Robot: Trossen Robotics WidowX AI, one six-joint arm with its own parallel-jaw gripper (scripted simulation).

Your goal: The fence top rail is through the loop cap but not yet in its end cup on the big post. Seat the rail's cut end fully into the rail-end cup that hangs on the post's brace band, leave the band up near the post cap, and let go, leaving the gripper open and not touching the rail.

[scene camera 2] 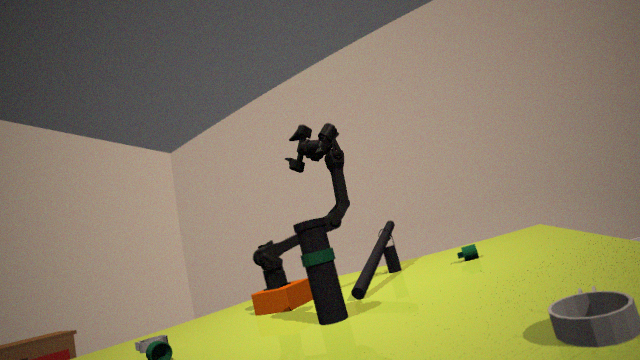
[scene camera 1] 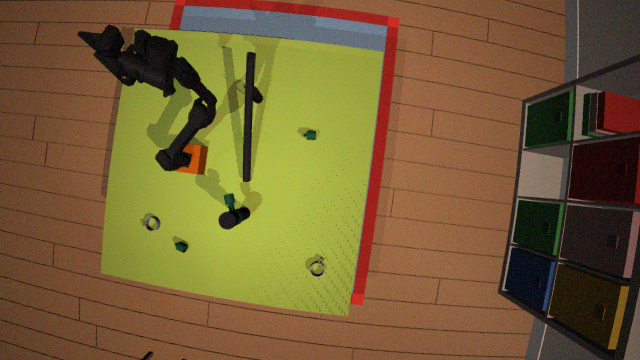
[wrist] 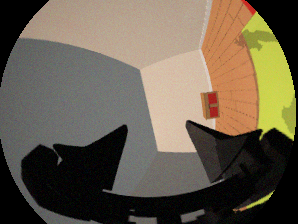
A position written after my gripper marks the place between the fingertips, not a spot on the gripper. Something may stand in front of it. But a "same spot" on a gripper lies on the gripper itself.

Labels:
My gripper shows in scene camera 2, in scene camera 1 and in the wrist view [156, 125]. A top rail shows in scene camera 2 and in scene camera 1; in the wrist view it is out of frame. One and the same spot on my gripper: [scene camera 2: 303, 131] is [scene camera 1: 113, 54]. The same spot on the top rail: [scene camera 1: 250, 57] is [scene camera 2: 389, 221].

